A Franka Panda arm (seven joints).
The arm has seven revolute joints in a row. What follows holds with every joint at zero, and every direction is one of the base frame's.
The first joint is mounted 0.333 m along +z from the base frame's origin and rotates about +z.
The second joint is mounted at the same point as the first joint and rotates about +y.
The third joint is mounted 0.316 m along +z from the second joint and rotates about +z.
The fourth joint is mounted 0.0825 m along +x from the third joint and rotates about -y.
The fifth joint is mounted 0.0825 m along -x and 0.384 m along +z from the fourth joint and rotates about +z.
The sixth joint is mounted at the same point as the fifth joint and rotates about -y.
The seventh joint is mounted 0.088 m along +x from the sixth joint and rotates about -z.
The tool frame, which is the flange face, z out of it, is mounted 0.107 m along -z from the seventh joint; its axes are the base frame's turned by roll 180, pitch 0 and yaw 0 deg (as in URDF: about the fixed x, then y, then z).
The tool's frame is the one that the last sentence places.
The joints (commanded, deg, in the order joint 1, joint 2, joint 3, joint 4, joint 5, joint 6, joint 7), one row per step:
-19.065 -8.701 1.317 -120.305 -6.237 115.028 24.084
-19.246 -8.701 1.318 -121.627 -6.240 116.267 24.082
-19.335 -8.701 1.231 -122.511 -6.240 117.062 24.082
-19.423 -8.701 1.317 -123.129 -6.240 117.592 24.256
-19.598 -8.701 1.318 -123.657 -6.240 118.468 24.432
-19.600 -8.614 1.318 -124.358 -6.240 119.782 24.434
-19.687 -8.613 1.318 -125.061 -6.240 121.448 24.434
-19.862 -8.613 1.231 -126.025 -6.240 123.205 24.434
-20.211 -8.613 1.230 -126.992 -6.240 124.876 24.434
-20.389 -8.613 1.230 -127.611 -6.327 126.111 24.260
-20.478 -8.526 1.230 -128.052 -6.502 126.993 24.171
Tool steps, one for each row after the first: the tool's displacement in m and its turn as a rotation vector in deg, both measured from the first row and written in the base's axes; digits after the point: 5 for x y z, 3 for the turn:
-0.00209 -0.00075 -0.00908 0.074 0.072 -0.053
-0.00382 -0.00169 -0.01518 0.148 0.146 -0.149
-0.00477 -0.00126 -0.01947 0.190 0.210 -0.272
-0.00537 -0.00248 -0.02245 0.127 -0.148 -0.533
-0.00511 -0.00226 -0.02691 0.027 -0.660 -0.405
-0.00475 -0.00278 -0.03000 -0.193 -1.589 -0.325
-0.00571 -0.00450 -0.03506 -0.346 -2.363 -0.412
-0.00719 -0.00687 -0.04024 -0.491 -3.047 -0.598
-0.00781 -0.00807 -0.04325 -0.708 -3.597 -0.438
-0.00802 -0.00871 -0.04614 -0.921 -3.882 -0.262

